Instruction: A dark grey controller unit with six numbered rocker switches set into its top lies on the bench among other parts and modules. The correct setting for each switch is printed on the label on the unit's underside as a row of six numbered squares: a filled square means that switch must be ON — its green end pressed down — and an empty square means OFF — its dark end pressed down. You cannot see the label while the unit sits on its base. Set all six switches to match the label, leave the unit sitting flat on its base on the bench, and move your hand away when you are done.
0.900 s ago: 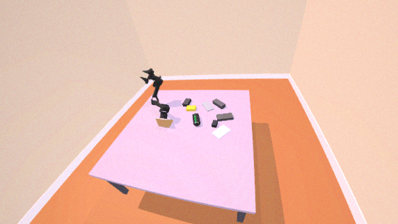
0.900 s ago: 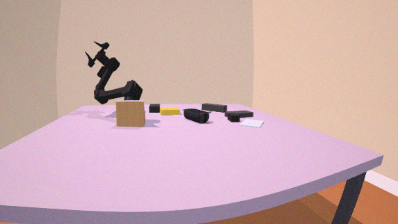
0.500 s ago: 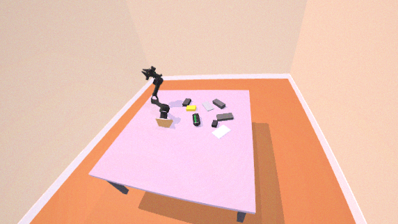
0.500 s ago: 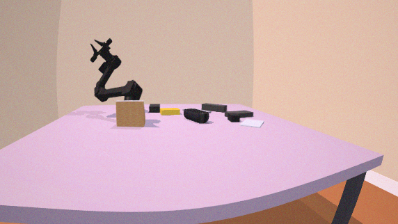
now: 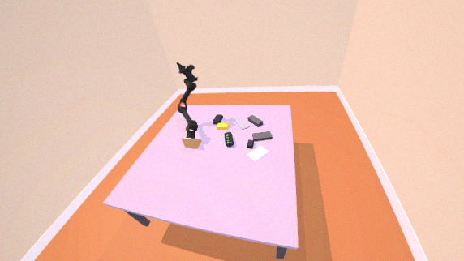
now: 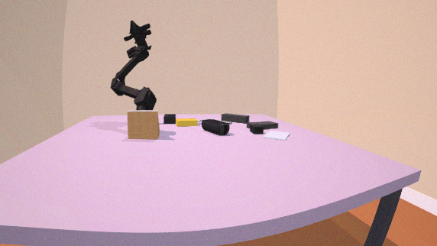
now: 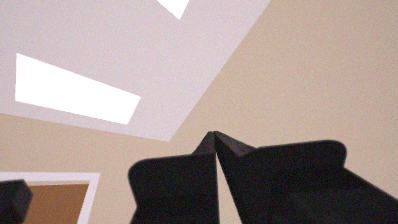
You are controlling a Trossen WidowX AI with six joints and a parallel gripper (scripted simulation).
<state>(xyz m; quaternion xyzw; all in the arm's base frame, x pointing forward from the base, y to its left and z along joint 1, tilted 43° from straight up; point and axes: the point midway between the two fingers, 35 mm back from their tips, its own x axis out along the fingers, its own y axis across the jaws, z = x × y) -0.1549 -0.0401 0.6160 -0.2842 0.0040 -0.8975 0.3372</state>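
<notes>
Right now the small dark cube is 600 mm ahead of my gripper tip, 590 mm below it and 410 mm to the right of it. Also, from my gripper tip: grey plate: 600 mm below, 510 mm ahead, 120 mm to the right; then flat dark module: 700 mm ahead, 590 mm below, 310 mm to the right; then yellow block: 590 mm below, 330 mm ahead, 160 mm to the right.
</notes>
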